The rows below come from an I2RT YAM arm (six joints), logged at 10 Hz.
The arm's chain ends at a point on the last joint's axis. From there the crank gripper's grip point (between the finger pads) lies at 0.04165 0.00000 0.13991 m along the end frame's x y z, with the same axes.
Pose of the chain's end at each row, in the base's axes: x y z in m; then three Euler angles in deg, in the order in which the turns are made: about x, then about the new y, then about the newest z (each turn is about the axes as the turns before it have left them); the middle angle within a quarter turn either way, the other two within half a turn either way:
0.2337 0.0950 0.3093 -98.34 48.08 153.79
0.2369 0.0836 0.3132 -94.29 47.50 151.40
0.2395 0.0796 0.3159 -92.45 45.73 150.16
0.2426 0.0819 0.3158 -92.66 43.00 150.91
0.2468 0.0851 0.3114 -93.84 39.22 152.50
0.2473 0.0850 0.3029 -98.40 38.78 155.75
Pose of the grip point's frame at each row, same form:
0.3128 0.2123 0.2735 -98.34 48.08 153.79
0.3153 0.2033 0.2842 -94.29 47.50 151.40
0.3145 0.2021 0.2899 -92.45 45.73 150.16
0.3114 0.2080 0.2897 -92.66 43.00 150.91
0.3066 0.2153 0.2834 -93.84 39.22 152.50
0.3053 0.2139 0.2666 -98.40 38.78 155.75

